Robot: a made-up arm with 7 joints. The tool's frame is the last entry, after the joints. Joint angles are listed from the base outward. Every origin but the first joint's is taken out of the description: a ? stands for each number. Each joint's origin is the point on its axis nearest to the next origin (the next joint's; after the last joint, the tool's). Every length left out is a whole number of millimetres.
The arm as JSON. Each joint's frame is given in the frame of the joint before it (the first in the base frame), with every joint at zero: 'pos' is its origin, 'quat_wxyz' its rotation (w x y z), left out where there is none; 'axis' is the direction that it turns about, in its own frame. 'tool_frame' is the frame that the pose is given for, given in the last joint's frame.
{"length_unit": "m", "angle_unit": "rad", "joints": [
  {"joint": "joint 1", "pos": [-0.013, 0.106, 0.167], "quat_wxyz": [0.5, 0.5, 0.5, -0.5], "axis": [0.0, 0.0, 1.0]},
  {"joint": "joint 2", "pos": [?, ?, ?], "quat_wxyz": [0.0, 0.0, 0.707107, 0.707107], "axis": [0.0, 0.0, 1.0]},
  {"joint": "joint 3", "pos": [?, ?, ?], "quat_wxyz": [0.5, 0.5, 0.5, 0.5], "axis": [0.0, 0.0, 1.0]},
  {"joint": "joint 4", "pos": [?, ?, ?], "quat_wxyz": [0.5, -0.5, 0.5, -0.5], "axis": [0.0, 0.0, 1.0]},
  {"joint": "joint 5", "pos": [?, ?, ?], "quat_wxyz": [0.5, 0.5, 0.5, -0.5], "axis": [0.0, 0.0, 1.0]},
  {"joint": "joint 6", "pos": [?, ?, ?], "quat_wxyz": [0.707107, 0.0, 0.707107, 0.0], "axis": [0.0, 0.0, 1.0]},
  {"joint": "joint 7", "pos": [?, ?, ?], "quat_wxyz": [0.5, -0.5, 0.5, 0.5], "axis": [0.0, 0.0, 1.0]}
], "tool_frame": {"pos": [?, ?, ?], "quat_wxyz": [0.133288, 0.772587, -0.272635, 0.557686]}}
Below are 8 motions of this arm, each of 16 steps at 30 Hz.
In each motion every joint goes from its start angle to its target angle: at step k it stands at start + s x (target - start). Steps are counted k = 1, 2, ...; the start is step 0. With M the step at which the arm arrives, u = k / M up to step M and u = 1 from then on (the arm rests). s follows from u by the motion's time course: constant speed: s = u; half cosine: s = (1 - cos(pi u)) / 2; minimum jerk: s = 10 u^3 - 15 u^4 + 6 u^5.
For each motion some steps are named. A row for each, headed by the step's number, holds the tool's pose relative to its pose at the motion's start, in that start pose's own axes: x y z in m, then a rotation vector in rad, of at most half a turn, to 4 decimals.
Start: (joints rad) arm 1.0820 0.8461 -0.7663 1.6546 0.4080 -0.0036 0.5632
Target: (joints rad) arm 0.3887 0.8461 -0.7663 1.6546 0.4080 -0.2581 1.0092
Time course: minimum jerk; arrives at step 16
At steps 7, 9, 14, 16:
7: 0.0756 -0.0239 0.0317 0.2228 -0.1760 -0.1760
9: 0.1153 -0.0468 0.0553 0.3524 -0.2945 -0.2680
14: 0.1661 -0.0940 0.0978 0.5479 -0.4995 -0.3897
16: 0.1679 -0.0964 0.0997 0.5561 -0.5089 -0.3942

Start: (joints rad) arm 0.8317 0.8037 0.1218 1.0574 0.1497 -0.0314 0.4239
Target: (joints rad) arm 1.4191 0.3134 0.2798 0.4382 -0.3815 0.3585 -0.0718
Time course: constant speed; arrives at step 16
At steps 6, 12, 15, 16:
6: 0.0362 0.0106 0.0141 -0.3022 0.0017 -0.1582
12: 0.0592 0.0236 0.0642 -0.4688 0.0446 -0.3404
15: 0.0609 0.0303 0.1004 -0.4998 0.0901 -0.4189
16: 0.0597 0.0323 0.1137 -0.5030 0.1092 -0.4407

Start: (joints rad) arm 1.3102 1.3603 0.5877 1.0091 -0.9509 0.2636 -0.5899
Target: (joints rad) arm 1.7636 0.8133 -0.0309 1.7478 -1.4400 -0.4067 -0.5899
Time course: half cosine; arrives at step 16
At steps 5, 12, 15, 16:
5: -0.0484 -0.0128 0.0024 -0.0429 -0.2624 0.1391
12: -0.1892 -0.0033 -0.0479 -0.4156 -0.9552 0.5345
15: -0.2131 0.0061 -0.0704 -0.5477 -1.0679 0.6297
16: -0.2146 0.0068 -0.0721 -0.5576 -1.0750 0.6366

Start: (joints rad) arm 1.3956 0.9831 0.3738 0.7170 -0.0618 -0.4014 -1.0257
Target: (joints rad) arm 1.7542 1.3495 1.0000 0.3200 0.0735 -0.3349 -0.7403
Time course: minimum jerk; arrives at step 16
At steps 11, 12, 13, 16:
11: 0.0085 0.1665 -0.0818 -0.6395 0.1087 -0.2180
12: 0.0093 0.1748 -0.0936 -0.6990 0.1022 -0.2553
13: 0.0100 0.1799 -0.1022 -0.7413 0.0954 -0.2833
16: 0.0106 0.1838 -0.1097 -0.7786 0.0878 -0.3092

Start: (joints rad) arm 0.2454 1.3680 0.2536 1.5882 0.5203 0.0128 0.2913
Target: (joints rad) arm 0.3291 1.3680 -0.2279 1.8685 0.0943 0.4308 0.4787
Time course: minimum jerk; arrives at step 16
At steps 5, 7, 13, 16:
5: 0.0076 -0.0014 0.0245 0.1069 0.0799 -0.0769
7: 0.0159 -0.0060 0.0513 0.2219 0.1706 -0.1560
13: 0.0355 -0.0331 0.1179 0.5025 0.4180 -0.3292
16: 0.0368 -0.0362 0.1230 0.5237 0.4386 -0.3408

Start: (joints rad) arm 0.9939 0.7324 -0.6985 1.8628 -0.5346 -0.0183 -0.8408
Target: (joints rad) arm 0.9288 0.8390 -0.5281 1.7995 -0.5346 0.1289 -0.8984
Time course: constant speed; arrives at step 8
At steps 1, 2, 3, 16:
1: 0.0037 0.0010 -0.0045 -0.0013 0.0448 0.0065
2: 0.0073 0.0021 -0.0092 -0.0027 0.0894 0.0135
3: 0.0107 0.0033 -0.0138 -0.0042 0.1337 0.0211
16: 0.0261 0.0108 -0.0380 -0.0124 0.3519 0.0674

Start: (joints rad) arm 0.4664 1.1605 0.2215 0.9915 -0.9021 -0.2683 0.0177
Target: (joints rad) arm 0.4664 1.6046 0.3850 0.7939 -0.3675 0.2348 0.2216
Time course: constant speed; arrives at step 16
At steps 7, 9, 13, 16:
7: 0.0338 0.0099 -0.0793 -0.1384 0.1002 -0.3392
9: 0.0402 0.0114 -0.1035 -0.1849 0.1152 -0.4334
13: 0.0484 0.0123 -0.1528 -0.2856 0.1239 -0.6152
16: 0.0504 0.0112 -0.1899 -0.3664 0.1102 -0.7441

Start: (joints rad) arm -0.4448 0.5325 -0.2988 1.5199 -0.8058 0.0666 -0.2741
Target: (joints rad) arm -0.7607 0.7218 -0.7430 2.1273 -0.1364 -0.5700 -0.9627
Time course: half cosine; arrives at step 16
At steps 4, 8, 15, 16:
4: -0.0203 -0.0086 0.0017 -0.0626 -0.1913 0.0687
8: -0.0664 -0.0340 -0.0004 -0.2462 -0.6838 0.0911
15: -0.1198 -0.0709 -0.0174 -0.5792 -1.3108 -0.2649
16: -0.1207 -0.0715 -0.0179 -0.5865 -1.3209 -0.2766

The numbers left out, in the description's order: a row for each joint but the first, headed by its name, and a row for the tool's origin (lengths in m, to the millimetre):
joint 2: 0.027 0.009 0.0
joint 3: -0.196 -0.026 0.0
joint 4: -0.052 0.024 0.0
joint 5: 0.009 0.201 0.0
joint 6: 0.01 -0.027 0.0
joint 7: 0.025 -0.004 0.0
tool: -0.019 -0.001 0.0

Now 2 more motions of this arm.
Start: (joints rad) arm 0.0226 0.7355 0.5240 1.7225 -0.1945 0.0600 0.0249
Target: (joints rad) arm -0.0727 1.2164 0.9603 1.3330 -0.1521 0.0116 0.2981
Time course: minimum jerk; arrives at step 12
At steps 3, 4, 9, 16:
3: -0.0010 0.0106 -0.0123 0.0050 0.0491 0.0049
4: -0.0033 0.0216 -0.0251 0.0077 0.0967 0.0099
9: -0.0500 0.0885 -0.1043 -0.0224 0.3211 0.0488
16: -0.0610 0.0971 -0.1149 -0.0316 0.3412 0.0564

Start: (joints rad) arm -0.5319 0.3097 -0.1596 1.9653 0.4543 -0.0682 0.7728
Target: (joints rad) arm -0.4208 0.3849 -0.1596 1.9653 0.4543 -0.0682 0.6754
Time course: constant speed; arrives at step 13
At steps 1, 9, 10, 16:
1: -0.0023 0.0017 0.0002 -0.0009 0.0084 0.0057
9: -0.0212 0.0150 0.0025 -0.0089 0.0755 0.0541
10: -0.0236 0.0166 0.0029 -0.0100 0.0838 0.0605
16: -0.0309 0.0212 0.0042 -0.0135 0.1086 0.0801

